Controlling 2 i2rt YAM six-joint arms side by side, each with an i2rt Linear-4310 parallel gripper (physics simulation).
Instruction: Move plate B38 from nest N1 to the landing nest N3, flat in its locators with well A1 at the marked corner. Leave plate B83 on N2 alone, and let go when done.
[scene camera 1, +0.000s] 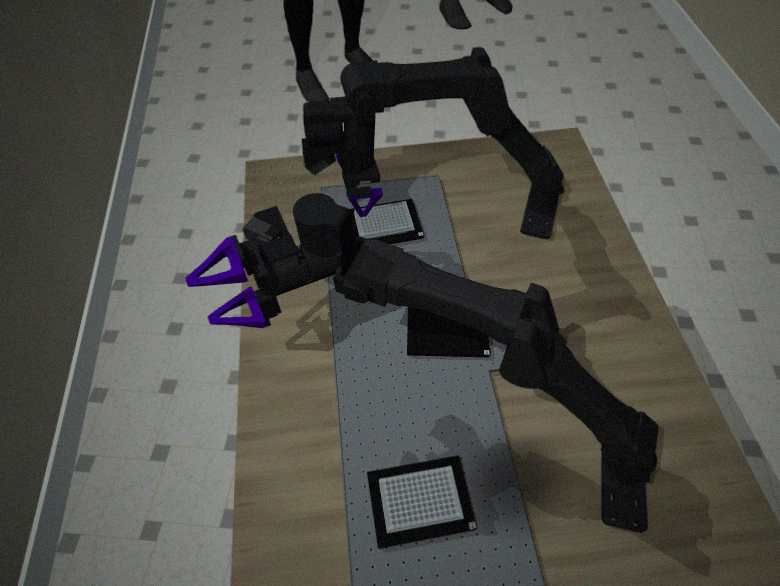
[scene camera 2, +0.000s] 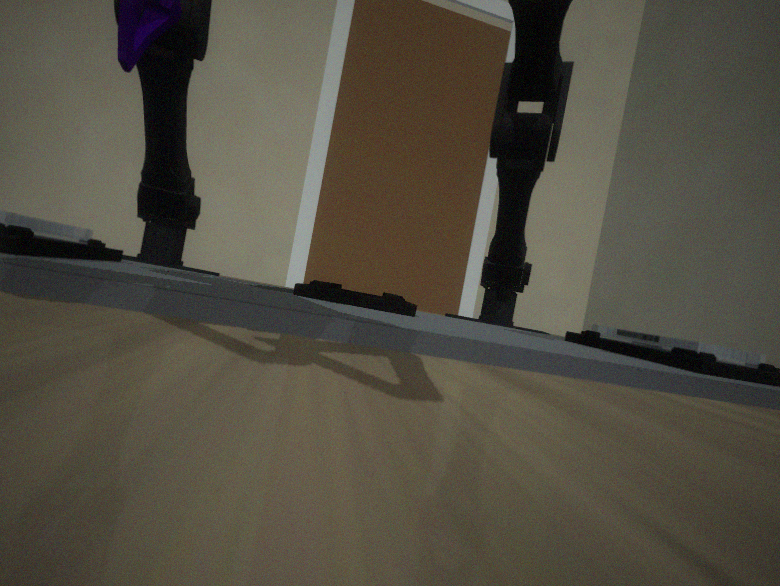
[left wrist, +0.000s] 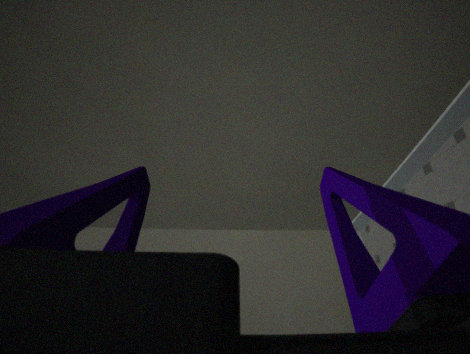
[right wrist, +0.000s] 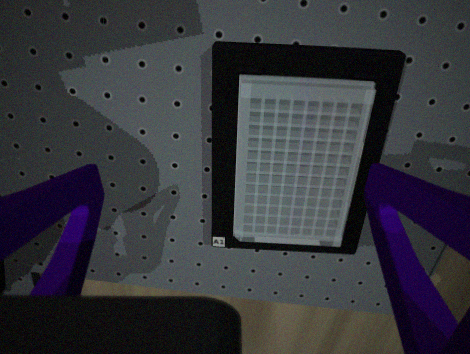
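Observation:
Two white multiwell plates lie in black nests: a far plate (scene camera 1: 385, 219) (scene camera 2: 47, 227) (right wrist: 297, 165) and a near plate (scene camera 1: 421, 499) (scene camera 2: 725, 352). I cannot read their names, so B38 and B83 cannot be told apart. The far plate looks flat in its nest (right wrist: 300, 61), which has an A1 label at its lower left in the right wrist view. The middle nest (scene camera 1: 444, 340) (scene camera 2: 353, 299) holds no plate where it shows; my left arm hides part of it. My right gripper (right wrist: 234, 178) is open above the far nest, offset leftward in its wrist view. My left gripper (scene camera 1: 199, 301) (left wrist: 235, 176) is open and empty, out beyond the left table edge.
A grey perforated board (scene camera 1: 409, 403) carries the nests on the wooden table (scene camera 1: 283, 441). My left arm (scene camera 1: 454, 289) stretches across the middle of the board. My right arm (scene camera 1: 422, 81) arches over the far end. Dark legs of a standing figure (scene camera 1: 299, 37) show behind the table.

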